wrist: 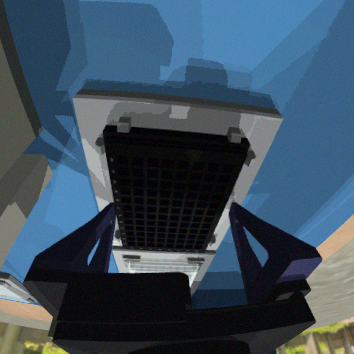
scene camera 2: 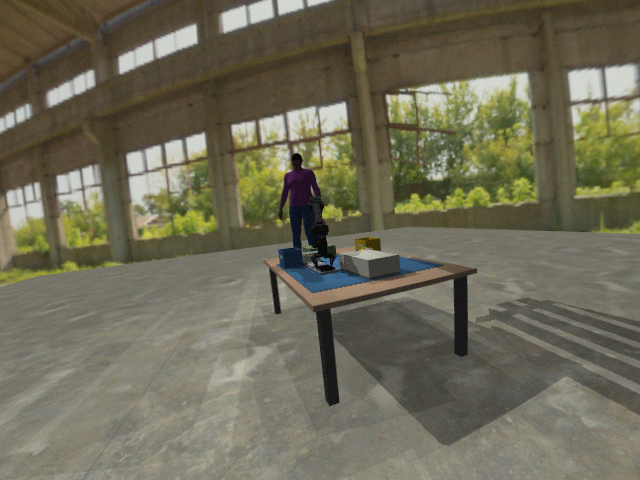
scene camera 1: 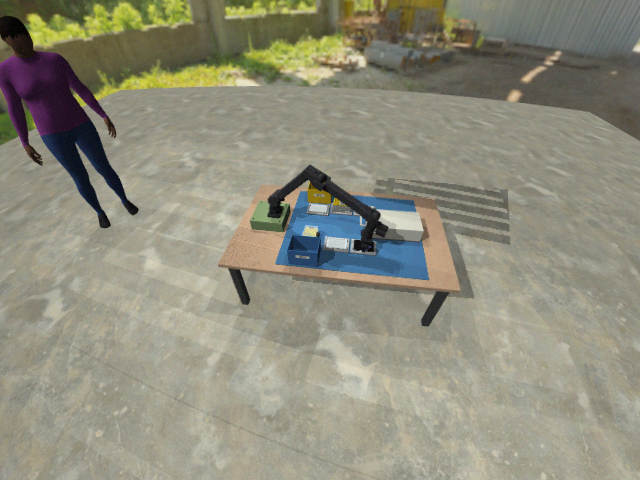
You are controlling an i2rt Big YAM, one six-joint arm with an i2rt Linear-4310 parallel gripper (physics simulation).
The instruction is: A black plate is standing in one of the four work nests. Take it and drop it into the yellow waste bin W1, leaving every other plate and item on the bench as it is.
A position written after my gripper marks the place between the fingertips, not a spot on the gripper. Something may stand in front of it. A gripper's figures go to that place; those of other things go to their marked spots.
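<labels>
My gripper (wrist: pixel 173 207) is sitting 16 cm from the lens, and there's a black plate (wrist: pixel 169 187) that's 13 cm from the lens.
</labels>
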